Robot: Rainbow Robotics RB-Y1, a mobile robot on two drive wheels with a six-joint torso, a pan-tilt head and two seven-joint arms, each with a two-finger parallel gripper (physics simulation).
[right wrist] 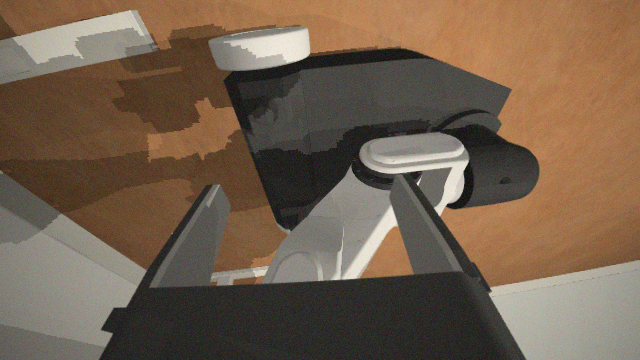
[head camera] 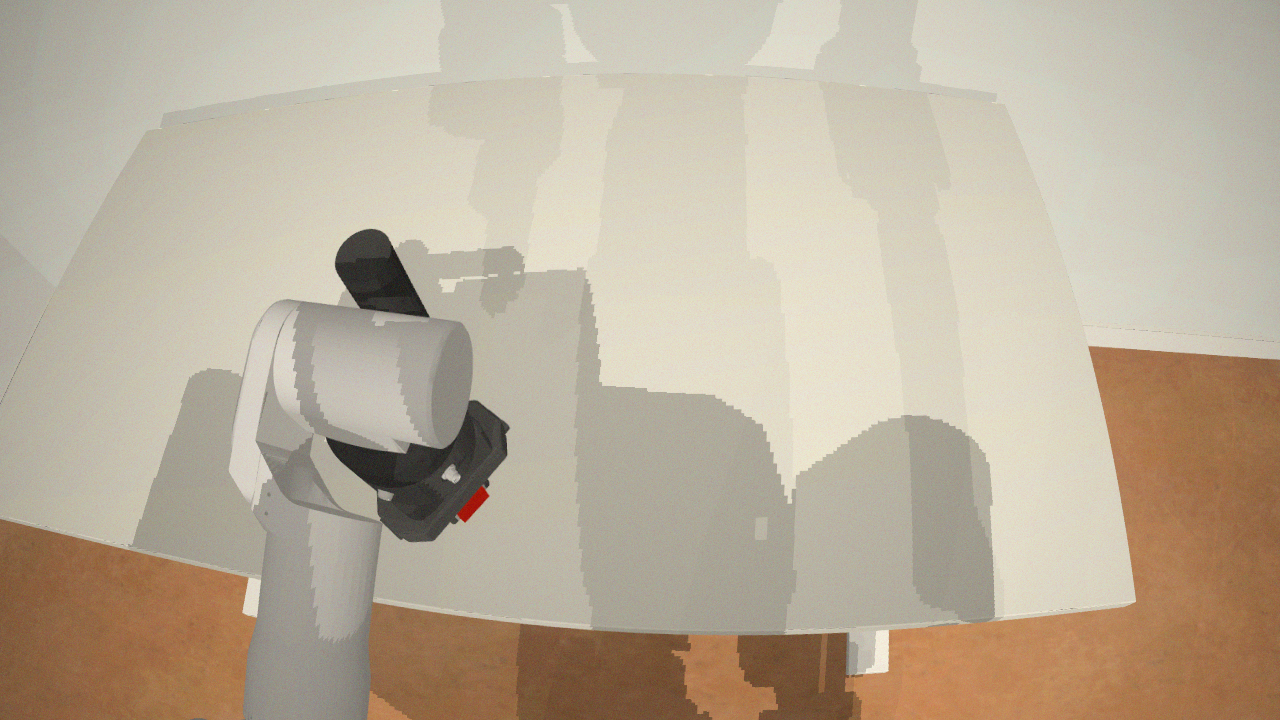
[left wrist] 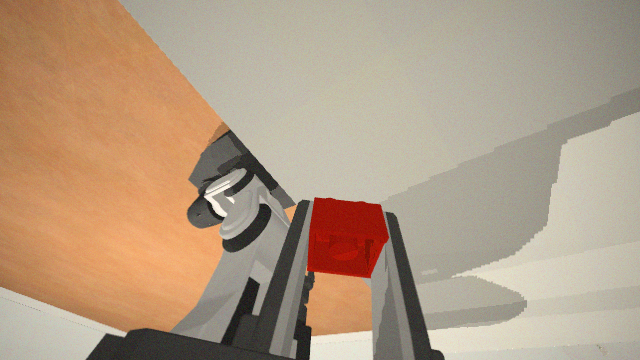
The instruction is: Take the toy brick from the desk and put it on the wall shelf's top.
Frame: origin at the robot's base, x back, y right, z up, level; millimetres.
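Where they show: left gripper, fingertip midpoint: (head camera: pixel 464 497) (left wrist: pixel 344 217); right gripper, fingertip midpoint: (right wrist: pixel 308 190).
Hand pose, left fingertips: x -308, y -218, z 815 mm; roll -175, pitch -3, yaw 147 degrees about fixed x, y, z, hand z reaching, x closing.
Observation:
After its pixels a point has its place.
The red toy brick (head camera: pixel 472 504) {x -297, y -204, z 832 mm} (left wrist: pixel 345 220) {x -314, y -231, z 831 mm} is between the fingers of my left gripper (left wrist: pixel 344 217) {x -308, y -218, z 815 mm}, which is shut on it. In the head view the brick sticks out past the dark gripper body, over the near left part of the pale desk (head camera: pixel 680 331) {x -543, y -56, z 721 mm} (left wrist: pixel 350 100) {x -330, y -248, z 721 mm}. The fingers themselves are mostly hidden there by the wrist. The brick's hollow underside faces the left wrist camera. My right gripper (right wrist: pixel 308 190) {x 76, y 234, z 511 mm} is open, its fingers wide apart with no object between them. The wall shelf does not show in these views.
A pale wall (head camera: pixel 1163 179) {x -1053, y 852, z 579 mm} stands behind the desk's far edge. Brown floor (head camera: pixel 1190 465) {x -716, y 1198, z 1 mm} (left wrist: pixel 100 125) {x 901, y -570, z 1 mm} lies around the desk. The robot's dark base (right wrist: pixel 310 105) {x 86, y 155, z 169 mm} with a white wheel (right wrist: pixel 265 50) shows in the right wrist view. Broad shadows cross the desk top.

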